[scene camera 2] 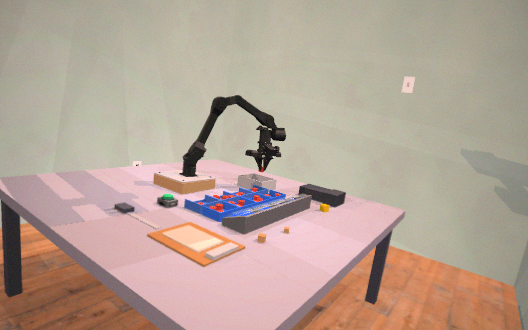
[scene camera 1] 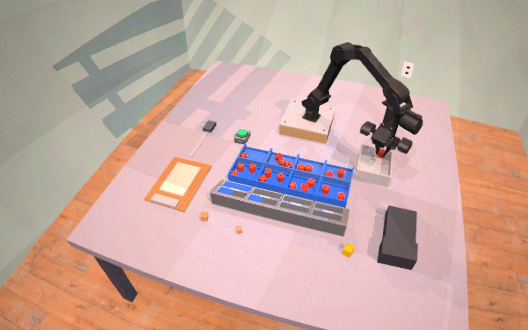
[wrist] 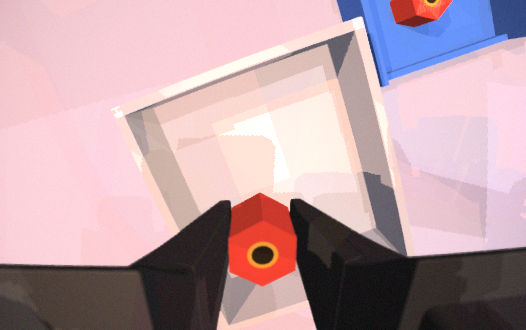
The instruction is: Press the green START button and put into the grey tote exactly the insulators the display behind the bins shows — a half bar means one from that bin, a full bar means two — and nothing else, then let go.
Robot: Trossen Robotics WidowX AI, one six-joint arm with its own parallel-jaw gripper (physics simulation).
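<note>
Gripper: mine is visible, and the wrist view shows it too. A grey tote and a white pad are also visible.
</note>
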